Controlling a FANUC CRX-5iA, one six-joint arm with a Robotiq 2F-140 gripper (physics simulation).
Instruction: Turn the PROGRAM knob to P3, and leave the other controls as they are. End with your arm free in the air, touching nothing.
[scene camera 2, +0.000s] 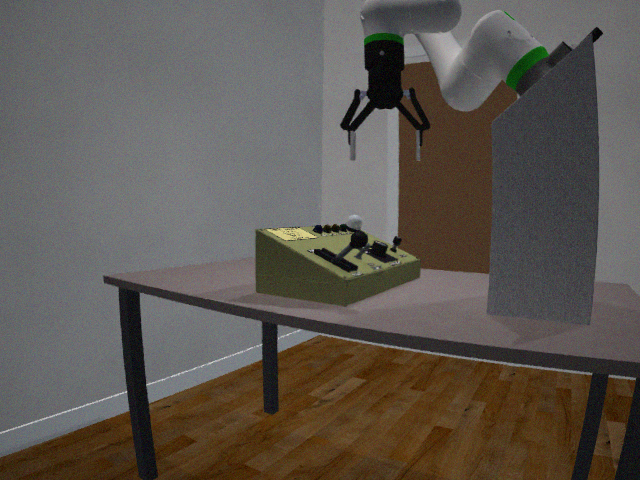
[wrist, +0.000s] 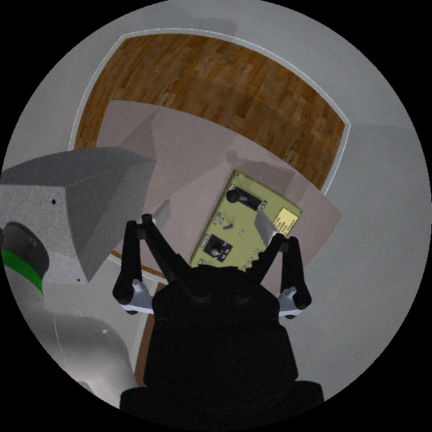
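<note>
I can see my gripper (scene camera 2: 385, 160), and I find it in the wrist view too, where I see my gripper (wrist: 213, 211).
</note>
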